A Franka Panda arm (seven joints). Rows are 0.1 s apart.
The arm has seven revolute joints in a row. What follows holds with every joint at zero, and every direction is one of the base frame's. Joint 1 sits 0.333 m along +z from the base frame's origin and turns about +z. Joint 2 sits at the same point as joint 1 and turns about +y. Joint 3 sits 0.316 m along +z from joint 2 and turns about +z. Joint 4 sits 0.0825 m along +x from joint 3 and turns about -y. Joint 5 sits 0.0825 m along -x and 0.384 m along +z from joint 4 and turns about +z. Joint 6 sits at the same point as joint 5 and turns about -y. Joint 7 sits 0.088 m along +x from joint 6 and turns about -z. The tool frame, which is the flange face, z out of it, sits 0.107 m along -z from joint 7; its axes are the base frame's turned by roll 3.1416, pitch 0 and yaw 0 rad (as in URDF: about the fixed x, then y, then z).
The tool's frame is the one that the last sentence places.
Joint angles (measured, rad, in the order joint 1, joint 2, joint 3, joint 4, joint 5, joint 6, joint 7), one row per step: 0.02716 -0.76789 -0.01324 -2.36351 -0.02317 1.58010 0.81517; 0.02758 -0.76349 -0.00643 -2.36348 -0.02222 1.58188 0.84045; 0.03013 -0.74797 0.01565 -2.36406 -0.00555 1.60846 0.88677; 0.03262 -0.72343 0.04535 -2.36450 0.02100 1.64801 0.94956; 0.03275 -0.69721 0.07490 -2.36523 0.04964 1.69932 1.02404; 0.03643 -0.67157 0.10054 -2.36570 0.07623 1.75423 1.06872; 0.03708 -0.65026 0.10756 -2.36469 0.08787 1.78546 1.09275
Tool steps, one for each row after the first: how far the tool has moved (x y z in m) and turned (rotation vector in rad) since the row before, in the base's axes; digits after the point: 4 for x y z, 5 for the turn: 0.0012 0.0030 -0.0012 -0.00427 0.00207 -0.01994; 0.0063 0.0116 -0.0029 0.00134 -0.01117 -0.02786; 0.0093 0.0159 -0.0050 0.00787 -0.01454 -0.03933; 0.0103 0.0155 -0.0051 0.01351 -0.02290 -0.05419; 0.0099 0.0150 -0.0047 0.01632 -0.02607 -0.02449; 0.0075 0.0047 -0.0043 0.01132 -0.00906 -0.01985
